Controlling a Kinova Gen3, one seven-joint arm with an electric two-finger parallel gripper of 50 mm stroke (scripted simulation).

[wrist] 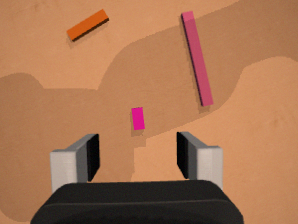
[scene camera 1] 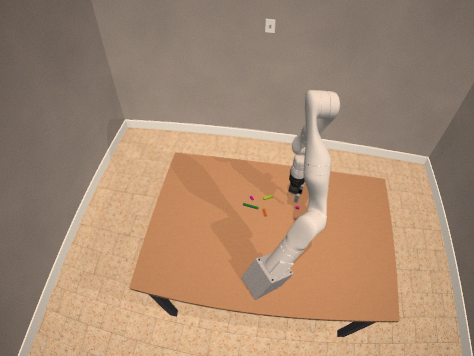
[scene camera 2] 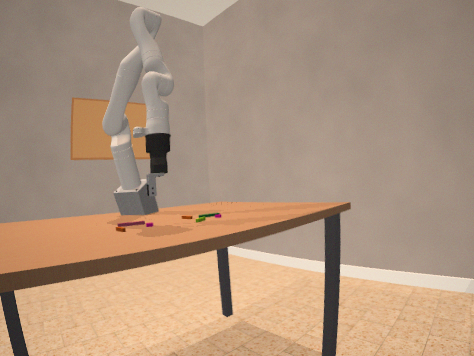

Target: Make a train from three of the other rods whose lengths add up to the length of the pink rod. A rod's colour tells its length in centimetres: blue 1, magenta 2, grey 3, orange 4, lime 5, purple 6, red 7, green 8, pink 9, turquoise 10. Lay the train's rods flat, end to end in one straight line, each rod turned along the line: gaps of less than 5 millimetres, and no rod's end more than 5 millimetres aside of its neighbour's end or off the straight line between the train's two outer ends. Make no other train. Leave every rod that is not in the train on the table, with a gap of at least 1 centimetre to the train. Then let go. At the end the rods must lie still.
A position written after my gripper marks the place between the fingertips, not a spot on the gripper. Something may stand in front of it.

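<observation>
What I see here is my gripper point(scene camera 2: 151, 195). The wrist view shows me that same gripper point(wrist: 138, 149).
</observation>
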